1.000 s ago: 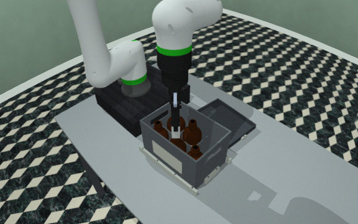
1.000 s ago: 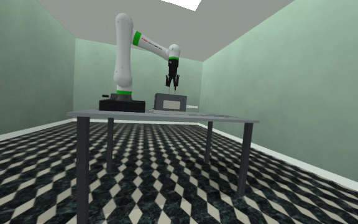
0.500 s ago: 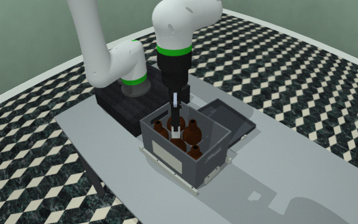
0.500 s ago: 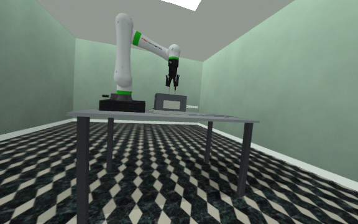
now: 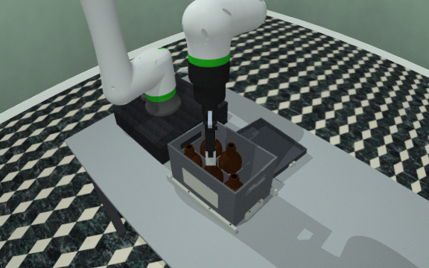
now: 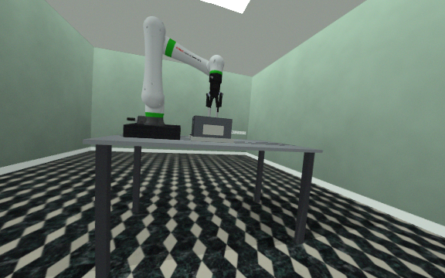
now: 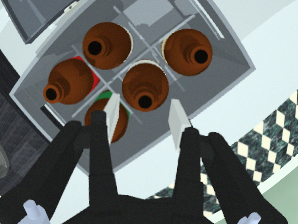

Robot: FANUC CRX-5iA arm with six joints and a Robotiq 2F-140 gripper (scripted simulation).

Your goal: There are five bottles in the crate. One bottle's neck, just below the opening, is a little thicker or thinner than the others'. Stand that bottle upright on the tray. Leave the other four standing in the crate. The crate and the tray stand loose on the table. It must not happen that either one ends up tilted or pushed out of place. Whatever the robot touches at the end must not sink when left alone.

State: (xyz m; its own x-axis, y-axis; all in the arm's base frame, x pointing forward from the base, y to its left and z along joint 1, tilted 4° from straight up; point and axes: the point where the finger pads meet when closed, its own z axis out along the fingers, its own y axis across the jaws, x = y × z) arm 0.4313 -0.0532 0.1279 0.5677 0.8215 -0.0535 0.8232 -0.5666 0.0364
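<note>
My gripper is now 130 mm above the brown bottle. Also, from my hand: glass bottle: 100 mm behind, 70 mm to the left, 130 mm below; then crate: 10 mm behind, 40 mm to the left, 130 mm below; then dark grey tray: 60 mm behind, 300 mm to the left, 200 mm below.
</note>
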